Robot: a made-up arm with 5 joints.
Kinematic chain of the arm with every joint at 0, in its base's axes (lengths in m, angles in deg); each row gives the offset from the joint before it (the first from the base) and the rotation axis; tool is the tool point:
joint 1: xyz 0 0 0.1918 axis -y
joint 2: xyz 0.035 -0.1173 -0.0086 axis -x
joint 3: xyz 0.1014 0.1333 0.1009 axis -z
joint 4: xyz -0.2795 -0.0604 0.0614 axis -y
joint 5: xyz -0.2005 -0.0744 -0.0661 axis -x
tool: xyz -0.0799 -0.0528 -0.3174
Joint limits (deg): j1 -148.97..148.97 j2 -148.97..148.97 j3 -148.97..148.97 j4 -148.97..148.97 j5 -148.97..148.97
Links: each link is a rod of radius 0.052 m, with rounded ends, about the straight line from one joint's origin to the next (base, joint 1, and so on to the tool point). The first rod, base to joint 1, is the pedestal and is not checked.
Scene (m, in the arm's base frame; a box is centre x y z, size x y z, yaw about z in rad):
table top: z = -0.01
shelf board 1: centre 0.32 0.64 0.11 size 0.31 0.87 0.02 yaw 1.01
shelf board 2: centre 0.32 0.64 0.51 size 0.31 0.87 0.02 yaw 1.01
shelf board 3: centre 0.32 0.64 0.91 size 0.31 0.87 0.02 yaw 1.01
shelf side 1: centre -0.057 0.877 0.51 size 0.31 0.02 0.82 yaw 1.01
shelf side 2: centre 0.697 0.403 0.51 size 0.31 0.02 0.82 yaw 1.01
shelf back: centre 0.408 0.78 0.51 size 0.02 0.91 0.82 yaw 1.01
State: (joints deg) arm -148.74 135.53 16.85 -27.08 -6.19
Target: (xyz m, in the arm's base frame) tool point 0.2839 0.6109 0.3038
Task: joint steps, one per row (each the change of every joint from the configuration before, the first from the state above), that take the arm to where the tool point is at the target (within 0.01 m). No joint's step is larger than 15 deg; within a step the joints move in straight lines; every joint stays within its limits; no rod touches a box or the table.
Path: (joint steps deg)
1: 1.88 -12.24 -6.01 -14.21 -14.20
2: 1.88 -12.23 -6.01 -14.21 -14.20
3: 1.88 -12.24 -6.01 -14.21 -14.20
4: 1.88 -12.23 -6.00 -14.21 -14.21
5: 1.88 -12.24 -6.01 -14.21 -14.20
6: 1.87 -12.23 -6.01 -14.21 -14.20
7: -2.30 -4.11 12.81 1.58 13.14
8: -2.30 -4.10 12.82 1.57 13.15
9: -2.30 -4.11 12.81 1.57 13.14
10: -2.30 -4.10 12.81 1.57 13.14
11: -2.30 -4.10 12.82 1.58 13.14

